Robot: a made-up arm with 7 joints.
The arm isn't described. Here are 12 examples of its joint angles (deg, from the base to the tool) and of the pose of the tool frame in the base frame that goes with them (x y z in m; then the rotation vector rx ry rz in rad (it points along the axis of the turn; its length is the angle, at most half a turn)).
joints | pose
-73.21 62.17 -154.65 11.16 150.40 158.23 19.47 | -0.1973 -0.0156 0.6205 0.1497 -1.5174 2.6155
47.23 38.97 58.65 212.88 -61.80 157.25 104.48 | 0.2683 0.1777 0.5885 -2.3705 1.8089 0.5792
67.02 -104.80 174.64 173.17 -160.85 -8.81 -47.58 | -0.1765 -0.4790 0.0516 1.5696 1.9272 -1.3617
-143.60 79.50 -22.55 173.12 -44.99 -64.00 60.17 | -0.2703 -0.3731 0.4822 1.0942 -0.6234 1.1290
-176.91 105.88 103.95 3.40 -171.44 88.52 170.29 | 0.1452 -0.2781 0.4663 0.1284 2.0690 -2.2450
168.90 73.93 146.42 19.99 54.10 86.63 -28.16 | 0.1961 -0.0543 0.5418 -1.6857 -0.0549 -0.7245
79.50 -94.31 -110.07 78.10 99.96 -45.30 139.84 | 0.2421 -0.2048 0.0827 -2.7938 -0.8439 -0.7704
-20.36 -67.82 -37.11 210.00 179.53 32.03 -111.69 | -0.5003 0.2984 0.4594 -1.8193 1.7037 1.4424
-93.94 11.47 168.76 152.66 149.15 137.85 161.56 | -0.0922 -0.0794 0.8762 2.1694 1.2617 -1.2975
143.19 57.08 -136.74 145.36 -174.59 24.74 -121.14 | -0.1626 0.3849 0.8708 0.2161 -0.9657 -1.8316
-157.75 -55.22 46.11 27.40 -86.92 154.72 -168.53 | -0.0649 -0.0694 0.6254 -0.9421 0.5675 0.2065
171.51 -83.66 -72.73 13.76 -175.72 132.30 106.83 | 0.0648 0.3415 0.4735 -1.6512 -0.0111 -1.8372
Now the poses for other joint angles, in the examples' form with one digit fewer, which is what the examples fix.
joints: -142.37 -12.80 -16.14 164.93 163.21 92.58 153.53
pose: 0.138 0.051 0.967 -0.459 1.492 -0.330
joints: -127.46 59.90 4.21 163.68 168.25 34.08 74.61
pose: -0.374 -0.503 0.565 0.772 -0.018 -0.940
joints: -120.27 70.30 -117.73 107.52 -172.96 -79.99 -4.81
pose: -0.280 0.018 0.539 -1.711 0.494 0.354
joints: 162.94 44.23 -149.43 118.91 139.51 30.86 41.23
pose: 0.019 0.212 0.967 -0.703 -0.065 0.183
